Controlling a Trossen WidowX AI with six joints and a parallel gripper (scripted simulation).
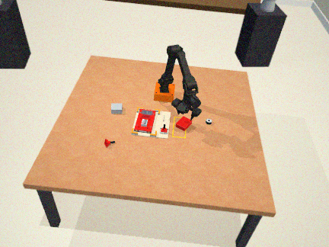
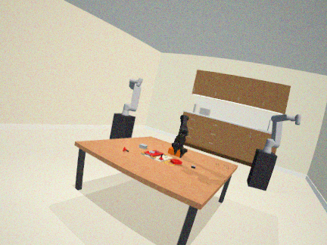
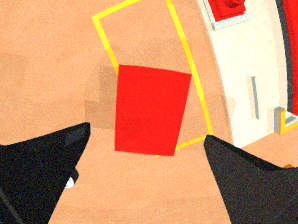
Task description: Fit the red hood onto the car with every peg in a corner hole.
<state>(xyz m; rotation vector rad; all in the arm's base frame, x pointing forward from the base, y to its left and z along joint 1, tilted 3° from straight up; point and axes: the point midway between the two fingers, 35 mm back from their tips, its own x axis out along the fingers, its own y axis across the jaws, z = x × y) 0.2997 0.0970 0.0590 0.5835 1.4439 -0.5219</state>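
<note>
Now: the red hood 50 mm below my gripper tip. The rest, counted from my gripper tip: black-and-white part: 170 mm to the left, 60 mm below, 20 mm behind.
</note>
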